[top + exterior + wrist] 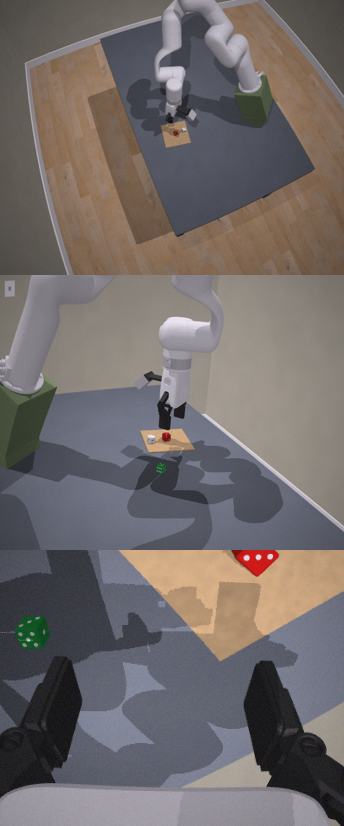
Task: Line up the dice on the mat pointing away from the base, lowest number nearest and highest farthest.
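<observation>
Right now the green die is 80 mm behind my hand, 70 mm to the right of it and 90 mm below it. Round my hand: mat (30 mm ahead, 60 mm to the left, 100 mm below); red die (30 mm ahead, 60 mm to the left, 90 mm below); white die (20 mm behind, 70 mm to the left, 90 mm below).
</observation>
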